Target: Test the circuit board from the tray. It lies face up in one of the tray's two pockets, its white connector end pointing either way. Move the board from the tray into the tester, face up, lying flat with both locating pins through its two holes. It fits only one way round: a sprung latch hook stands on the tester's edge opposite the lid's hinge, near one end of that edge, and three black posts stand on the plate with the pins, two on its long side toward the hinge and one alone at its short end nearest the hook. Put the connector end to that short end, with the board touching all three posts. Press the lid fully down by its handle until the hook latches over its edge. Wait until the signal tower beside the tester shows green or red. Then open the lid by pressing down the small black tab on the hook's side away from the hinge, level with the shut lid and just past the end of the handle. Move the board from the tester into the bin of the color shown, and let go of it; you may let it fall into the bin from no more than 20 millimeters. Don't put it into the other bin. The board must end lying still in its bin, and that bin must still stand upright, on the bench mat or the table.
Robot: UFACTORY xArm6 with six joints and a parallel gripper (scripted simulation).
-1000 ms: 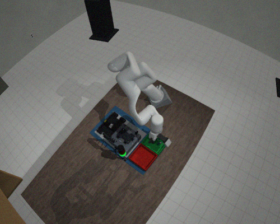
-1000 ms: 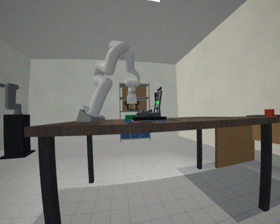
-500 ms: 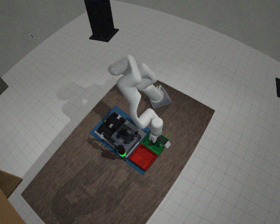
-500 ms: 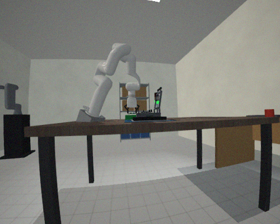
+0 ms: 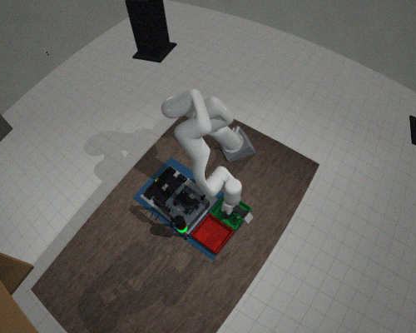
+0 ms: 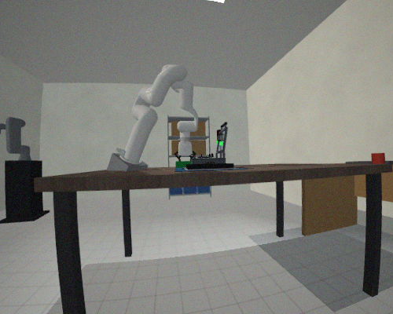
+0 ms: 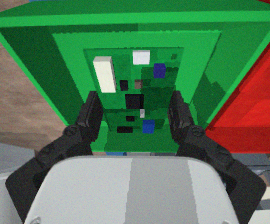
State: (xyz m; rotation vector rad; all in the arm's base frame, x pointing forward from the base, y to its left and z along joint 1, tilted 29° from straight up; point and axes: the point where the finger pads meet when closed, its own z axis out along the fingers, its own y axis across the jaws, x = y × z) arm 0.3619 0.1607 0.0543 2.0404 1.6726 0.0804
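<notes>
Now: the green bin 2 cm below my hand. The rest, counted from my hand: red bin: 15 cm ahead, 4 cm to the right, 2 cm below; black latch block: 1 cm ahead, 15 cm to the right, 5 cm above; green circuit board: 1 cm below.
</notes>
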